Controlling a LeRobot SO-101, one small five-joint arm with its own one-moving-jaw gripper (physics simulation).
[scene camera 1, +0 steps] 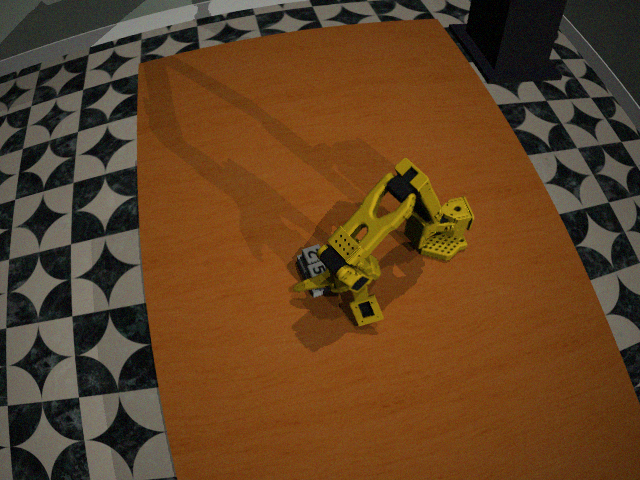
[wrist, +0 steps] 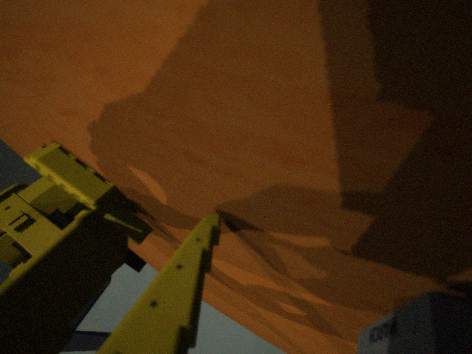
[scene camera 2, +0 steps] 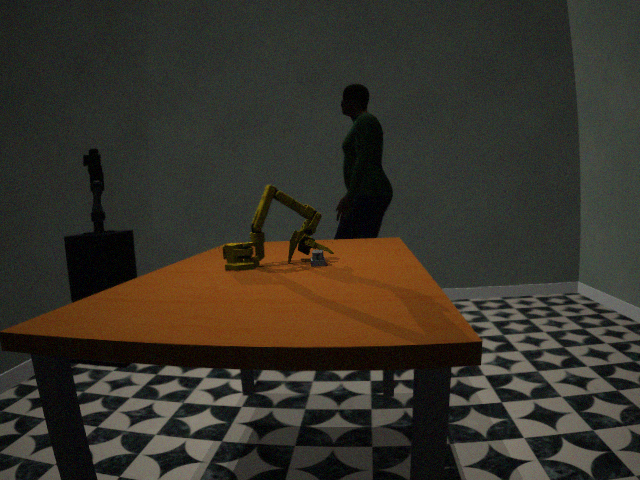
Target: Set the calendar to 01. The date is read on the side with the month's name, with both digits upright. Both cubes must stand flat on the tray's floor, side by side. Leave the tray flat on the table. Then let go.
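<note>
My gripper [scene camera 1: 330,284] [scene camera 2: 311,257] is wide open, with a jaw on either side of the calendar. One notched jaw [wrist: 175,280] shows in the wrist view. The grey tray [scene camera 1: 316,293] [scene camera 2: 318,262] [wrist: 382,332] stands on the table; dark lettering, partly readable as the month's name, shows on its side in the wrist view. Two white cubes sit side by side in it: one cube [scene camera 1: 310,253] has a 2 on top, the other cube [scene camera 1: 317,268] a 5. A jaw and the wrist partly cover the 5 cube's end. The digits on the month side cannot be read.
The orange wooden table [scene camera 1: 232,361] [scene camera 2: 232,320] carries the arm's yellow base [scene camera 1: 444,242] [scene camera 2: 241,256], to the right of the tray in scene camera 1. Arm shadows cross the table. A person [scene camera 2: 364,155] stands behind the table.
</note>
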